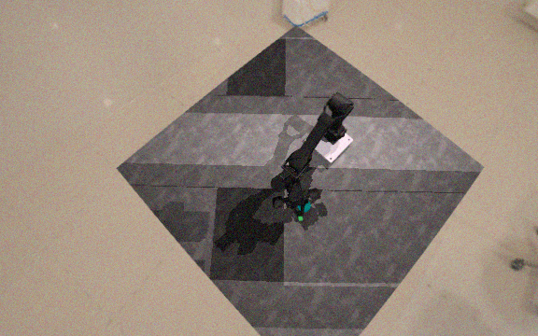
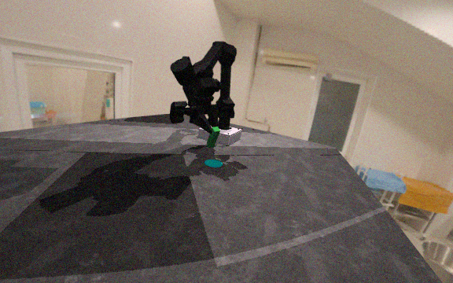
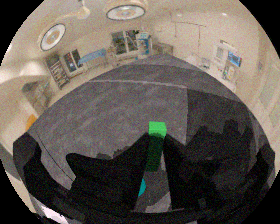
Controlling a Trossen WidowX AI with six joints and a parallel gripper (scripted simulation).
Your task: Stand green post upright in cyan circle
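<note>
The cyan circle lies 120 mm below my gripper tip, 70 mm behind it and 30 mm to the right of it. From my gripper tip the other things lie so: green post (20 mm below, 10 mm to the right, 10 mm behind).
</note>
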